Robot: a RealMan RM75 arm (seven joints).
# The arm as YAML. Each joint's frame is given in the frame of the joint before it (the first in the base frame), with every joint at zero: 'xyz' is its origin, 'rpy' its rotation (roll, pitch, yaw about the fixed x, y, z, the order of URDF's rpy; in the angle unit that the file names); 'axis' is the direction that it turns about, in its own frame. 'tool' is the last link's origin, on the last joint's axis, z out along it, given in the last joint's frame.
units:
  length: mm
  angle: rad
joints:
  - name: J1
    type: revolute
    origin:
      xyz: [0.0, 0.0, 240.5]
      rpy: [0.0, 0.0, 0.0]
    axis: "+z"
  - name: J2
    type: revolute
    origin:
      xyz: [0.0, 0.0, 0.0]
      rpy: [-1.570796, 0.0, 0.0]
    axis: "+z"
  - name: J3
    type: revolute
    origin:
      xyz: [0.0, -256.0, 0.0]
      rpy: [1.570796, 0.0, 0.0]
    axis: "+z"
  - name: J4
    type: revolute
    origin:
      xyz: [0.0, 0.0, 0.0]
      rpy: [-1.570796, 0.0, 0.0]
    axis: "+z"
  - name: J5
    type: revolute
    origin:
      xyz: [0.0, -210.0, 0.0]
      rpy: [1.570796, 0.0, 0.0]
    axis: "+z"
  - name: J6
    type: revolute
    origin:
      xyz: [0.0, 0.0, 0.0]
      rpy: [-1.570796, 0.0, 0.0]
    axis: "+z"
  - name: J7
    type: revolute
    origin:
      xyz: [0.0, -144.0, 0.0]
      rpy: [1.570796, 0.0, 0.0]
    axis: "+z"
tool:
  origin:
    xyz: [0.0, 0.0, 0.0]
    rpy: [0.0, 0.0, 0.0]
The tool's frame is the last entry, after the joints.
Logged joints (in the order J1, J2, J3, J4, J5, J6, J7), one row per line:
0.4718 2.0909 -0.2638 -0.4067 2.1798 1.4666 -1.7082
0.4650 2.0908 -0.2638 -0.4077 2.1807 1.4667 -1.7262
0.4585 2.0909 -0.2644 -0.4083 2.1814 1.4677 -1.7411
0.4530 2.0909 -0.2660 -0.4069 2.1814 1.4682 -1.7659
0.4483 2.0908 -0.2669 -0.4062 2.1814 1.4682 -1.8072
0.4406 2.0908 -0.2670 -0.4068 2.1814 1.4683 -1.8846
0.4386 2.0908 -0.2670 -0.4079 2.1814 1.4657 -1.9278
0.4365 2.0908 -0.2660 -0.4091 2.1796 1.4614 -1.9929
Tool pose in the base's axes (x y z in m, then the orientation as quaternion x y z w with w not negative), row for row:
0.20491 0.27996 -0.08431 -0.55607 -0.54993 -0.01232 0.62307
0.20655 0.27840 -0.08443 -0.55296 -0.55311 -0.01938 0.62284
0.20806 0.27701 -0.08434 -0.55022 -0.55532 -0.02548 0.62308
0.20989 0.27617 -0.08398 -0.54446 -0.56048 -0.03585 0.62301
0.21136 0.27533 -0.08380 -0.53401 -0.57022 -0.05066 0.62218
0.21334 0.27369 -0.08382 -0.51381 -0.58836 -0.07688 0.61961
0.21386 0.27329 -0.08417 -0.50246 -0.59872 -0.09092 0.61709
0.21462 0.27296 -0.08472 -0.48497 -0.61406 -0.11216 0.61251
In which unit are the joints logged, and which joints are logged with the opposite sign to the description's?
The joints are logged in radians. Opposite sign: J3, J4, J5, J6.
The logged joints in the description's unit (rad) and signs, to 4 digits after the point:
0.4718 2.0909 0.2638 0.4067 -2.1798 -1.4666 -1.7082
0.4650 2.0908 0.2638 0.4077 -2.1807 -1.4667 -1.7262
0.4585 2.0909 0.2644 0.4083 -2.1814 -1.4677 -1.7411
0.4530 2.0909 0.2660 0.4069 -2.1814 -1.4682 -1.7659
0.4483 2.0908 0.2669 0.4062 -2.1814 -1.4682 -1.8072
0.4406 2.0908 0.2670 0.4068 -2.1814 -1.4683 -1.8846
0.4386 2.0908 0.2670 0.4079 -2.1814 -1.4657 -1.9278
0.4365 2.0908 0.2660 0.4091 -2.1796 -1.4614 -1.9929

